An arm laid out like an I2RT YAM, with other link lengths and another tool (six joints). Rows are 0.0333 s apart.
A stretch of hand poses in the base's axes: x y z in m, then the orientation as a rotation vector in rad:
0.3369 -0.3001 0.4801 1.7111 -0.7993 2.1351
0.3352 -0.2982 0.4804 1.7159 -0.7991 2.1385
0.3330 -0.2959 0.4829 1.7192 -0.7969 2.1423
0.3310 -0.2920 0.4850 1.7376 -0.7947 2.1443
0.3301 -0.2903 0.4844 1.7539 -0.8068 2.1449
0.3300 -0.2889 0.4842 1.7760 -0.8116 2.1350
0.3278 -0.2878 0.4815 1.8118 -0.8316 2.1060
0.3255 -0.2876 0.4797 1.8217 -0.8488 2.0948
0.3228 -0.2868 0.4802 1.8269 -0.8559 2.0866
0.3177 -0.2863 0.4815 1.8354 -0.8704 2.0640
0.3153 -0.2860 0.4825 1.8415 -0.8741 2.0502
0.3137 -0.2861 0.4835 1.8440 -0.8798 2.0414
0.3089 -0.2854 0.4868 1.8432 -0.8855 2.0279
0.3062 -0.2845 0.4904 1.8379 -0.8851 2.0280
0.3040 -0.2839 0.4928 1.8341 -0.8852 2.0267
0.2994 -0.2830 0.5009 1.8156 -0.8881 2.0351
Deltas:
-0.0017 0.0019 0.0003 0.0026 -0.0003 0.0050
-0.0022 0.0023 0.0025 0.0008 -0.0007 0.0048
-0.0020 0.0039 0.0021 0.0068 0.0058 0.0127
-0.0009 0.0017 -0.0006 0.0151 0.0035 0.0074
-0.0001 0.0014 -0.0002 0.0104 0.0129 0.0064
-0.0022 0.0011 -0.0027 0.0223 0.0266 0.0005
-0.0023 0.0002 -0.0018 0.0132 0.0074 -0.0042
-0.0027 0.0008 0.0005 0.0052 0.0056 -0.0030
-0.0051 0.0005 0.0013 0.0086 0.0144 -0.0106
-0.0024 0.0003 0.0010 0.0023 0.0099 -0.0047
-0.0016 -0.0001 0.0010 0.0031 0.0053 -0.0046
-0.0048 0.0007 0.0033 0.0007 0.0073 -0.0092
-0.0027 0.0009 0.0036 -0.0027 -0.0016 -0.0031
-0.0022 0.0006 0.0024 -0.0019 -0.0003 -0.0031
-0.0046 0.0009 0.0081 -0.0049 -0.0115 -0.0075

